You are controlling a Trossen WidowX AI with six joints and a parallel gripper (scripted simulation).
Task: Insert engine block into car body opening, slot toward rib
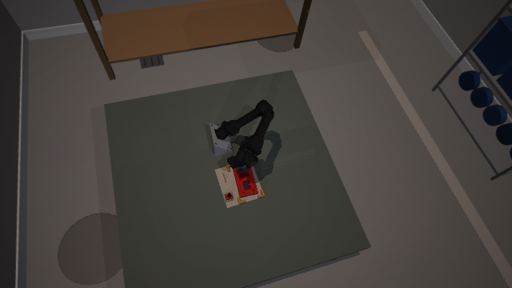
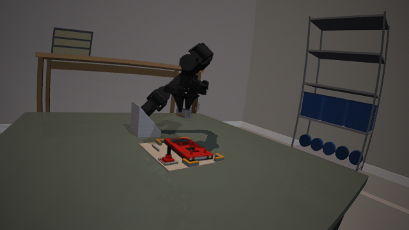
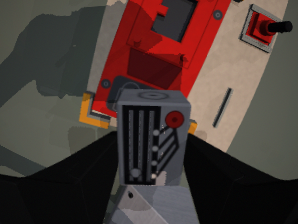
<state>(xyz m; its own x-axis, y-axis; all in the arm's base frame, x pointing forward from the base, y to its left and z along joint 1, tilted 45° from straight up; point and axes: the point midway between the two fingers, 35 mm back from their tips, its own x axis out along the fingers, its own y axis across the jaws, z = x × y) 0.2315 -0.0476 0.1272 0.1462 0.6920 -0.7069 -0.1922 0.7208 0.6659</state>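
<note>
The small post lies 11 cm ahead of my gripper tip, 13 cm to the right of it and 11 cm below it. The rest, counted from my gripper tip: grey engine block 1 cm below.
</note>
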